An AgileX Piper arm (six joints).
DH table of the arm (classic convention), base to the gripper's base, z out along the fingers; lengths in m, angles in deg. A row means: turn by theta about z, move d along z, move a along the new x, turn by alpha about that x. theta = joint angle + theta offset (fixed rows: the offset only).
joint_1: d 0.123  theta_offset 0  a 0  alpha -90
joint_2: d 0  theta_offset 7.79  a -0.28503  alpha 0
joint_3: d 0  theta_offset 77.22  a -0.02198  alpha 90
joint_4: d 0.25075  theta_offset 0  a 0  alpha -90
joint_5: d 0  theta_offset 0  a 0  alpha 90
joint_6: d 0.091  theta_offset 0  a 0  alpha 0
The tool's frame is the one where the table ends.
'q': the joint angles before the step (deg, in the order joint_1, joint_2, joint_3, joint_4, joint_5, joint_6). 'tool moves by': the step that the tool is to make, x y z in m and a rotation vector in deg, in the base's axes. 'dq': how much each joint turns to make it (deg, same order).
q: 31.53, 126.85, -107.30, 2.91, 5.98, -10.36
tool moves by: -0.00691, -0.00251, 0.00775, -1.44, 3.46, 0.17
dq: 0.11, -1.69, 0.00, 0.03, 5.40, 0.53
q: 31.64, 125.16, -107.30, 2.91, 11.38, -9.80
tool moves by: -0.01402, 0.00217, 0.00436, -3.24, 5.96, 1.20
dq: 0.95, -1.81, 0.01, 0.01, 8.58, 0.37
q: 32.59, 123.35, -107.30, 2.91, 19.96, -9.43
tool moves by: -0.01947, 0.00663, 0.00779, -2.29, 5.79, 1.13
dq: 1.80, -2.08, 0.01, -0.45, 8.14, 2.00
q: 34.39, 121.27, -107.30, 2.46, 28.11, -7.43
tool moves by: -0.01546, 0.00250, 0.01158, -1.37, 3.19, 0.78
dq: 1.24, -2.12, 0.00, -0.21, 5.50, 1.14
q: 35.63, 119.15, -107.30, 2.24, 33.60, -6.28
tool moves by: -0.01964, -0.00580, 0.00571, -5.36, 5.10, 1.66
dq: 0.89, -2.80, 1.44, -0.94, 8.65, -0.59
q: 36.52, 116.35, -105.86, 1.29, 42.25, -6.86
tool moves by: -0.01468, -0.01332, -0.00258, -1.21, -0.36, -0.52
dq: 0.00, -4.44, 7.57, -1.86, -2.71, 0.98
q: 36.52, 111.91, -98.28, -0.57, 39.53, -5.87
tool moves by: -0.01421, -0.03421, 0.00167, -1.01, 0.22, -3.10
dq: -2.37, -6.59, 9.36, -1.68, -1.98, 1.43
